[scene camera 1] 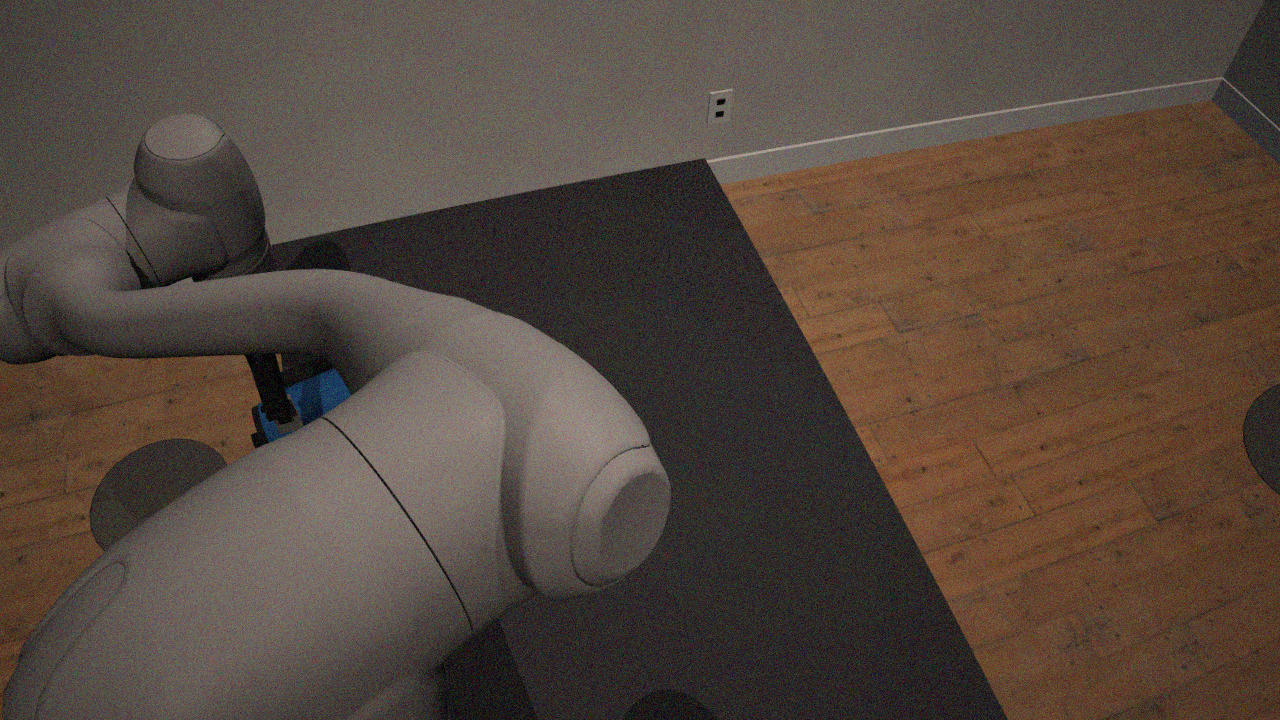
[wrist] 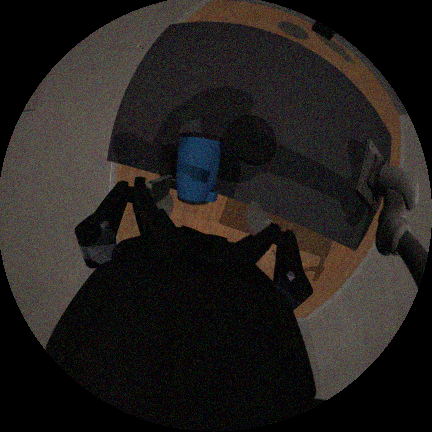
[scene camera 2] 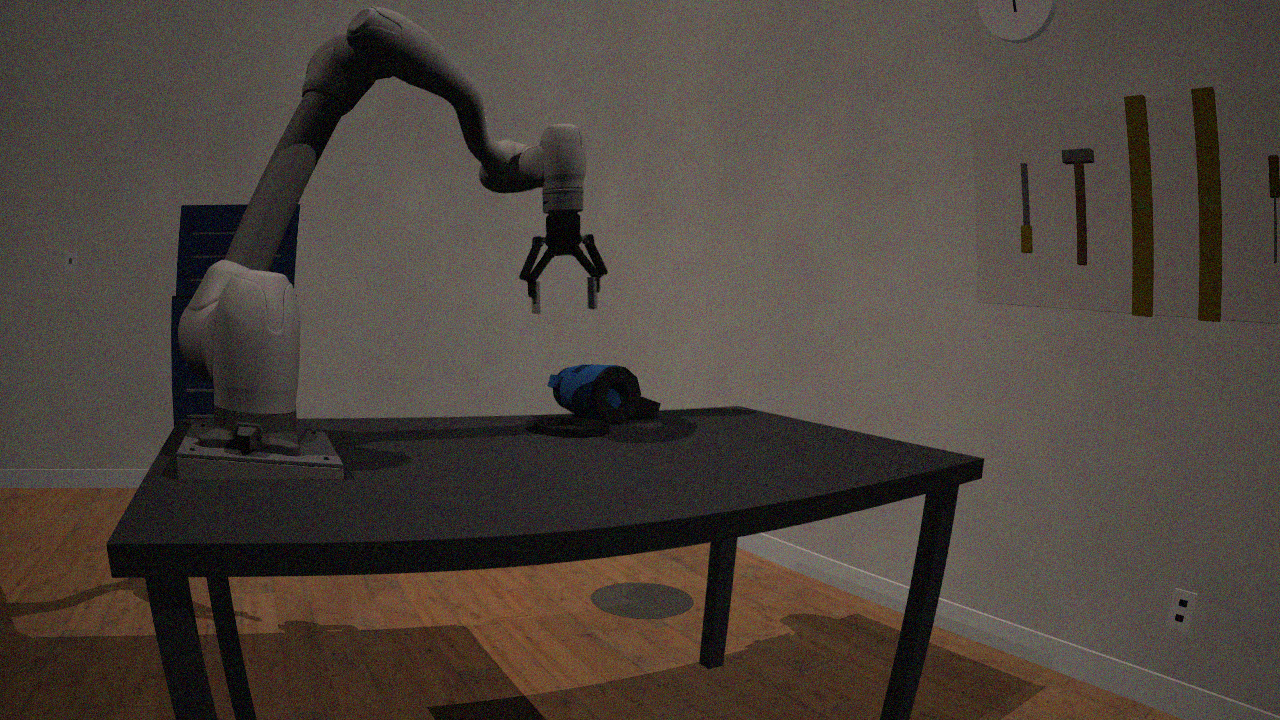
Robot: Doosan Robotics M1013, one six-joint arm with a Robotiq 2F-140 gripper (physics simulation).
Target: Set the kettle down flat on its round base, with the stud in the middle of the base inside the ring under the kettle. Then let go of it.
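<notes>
The blue kettle (scene camera 1: 320,392) (scene camera 2: 580,386) (wrist: 198,162) lies on its side near the table's far edge in the scene camera 2 view. Its black-rimmed end faces right there, and its dark handle is low beside it. In the wrist view its lower end shows across the table edge. The round black base (scene camera 2: 570,428) (wrist: 251,140) lies on the table beside the kettle. Its stud and the kettle's ring cannot be made out. My gripper (scene camera 2: 563,309) (wrist: 209,196) is open and empty, pointing down, well above the kettle. In the scene camera 1 view the arm hides most of it.
The dark table (scene camera 1: 760,429) (scene camera 2: 465,510) (wrist: 300,95) carries the arm's mounting plate (scene camera 2: 259,467) at its left in the scene camera 2 view. A blue cabinet (scene camera 2: 207,223) stands behind the arm. A wall stands beyond the table, and tools hang on it at the right.
</notes>
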